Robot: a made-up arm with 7 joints.
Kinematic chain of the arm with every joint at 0, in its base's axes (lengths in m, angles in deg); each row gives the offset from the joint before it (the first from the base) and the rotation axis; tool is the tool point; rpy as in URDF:
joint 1: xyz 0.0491 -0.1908 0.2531 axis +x
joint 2: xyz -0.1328 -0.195 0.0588 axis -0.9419 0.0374 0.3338
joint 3: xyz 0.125 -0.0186 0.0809 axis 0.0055 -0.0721 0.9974
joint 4: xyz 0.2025 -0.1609 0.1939 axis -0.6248 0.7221 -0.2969
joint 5: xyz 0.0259 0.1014 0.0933 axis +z
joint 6: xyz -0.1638 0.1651 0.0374 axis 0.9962 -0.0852 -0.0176
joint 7: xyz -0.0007 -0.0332 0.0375 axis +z
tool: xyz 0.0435 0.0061 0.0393 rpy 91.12 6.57 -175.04
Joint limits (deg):
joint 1: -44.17..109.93
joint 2: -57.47..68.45
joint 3: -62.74..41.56
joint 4: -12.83..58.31
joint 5: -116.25..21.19
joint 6: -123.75..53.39
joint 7: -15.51..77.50
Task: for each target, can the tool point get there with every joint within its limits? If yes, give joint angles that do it. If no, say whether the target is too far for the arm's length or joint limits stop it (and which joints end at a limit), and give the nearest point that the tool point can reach.
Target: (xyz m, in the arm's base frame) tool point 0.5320 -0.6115 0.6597
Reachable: yes | joints -11.83 -37.71 2.85 22.11 -102.37 -46.55 55.62
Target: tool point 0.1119 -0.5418 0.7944
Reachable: yes | joints -10.12 -40.85 -8.97 5.54 10.08 -36.11 53.92
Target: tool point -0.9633 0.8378 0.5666
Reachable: no: too far | nearest point -0.1289 0.1825 0.3669 | short by 1.080 m
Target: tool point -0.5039 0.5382 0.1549
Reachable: no: joint limits stop it (at a limit: joint 2, joint 3, joint 4, joint 7) | nearest point -0.1226 0.2034 0.2000 | short by 0.509 m
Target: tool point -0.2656 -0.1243 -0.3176
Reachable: no: joint limits stop it (at a limit: joint 1, joint 2, joint 3, joint 4, joint 5, joint 6, joint 7) | nearest point -0.0742 -0.1766 -0.3939 | short by 0.213 m
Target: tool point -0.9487 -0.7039 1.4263
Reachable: no: too far | nearest point -0.1177 -0.4593 0.8670 | short by 1.031 m
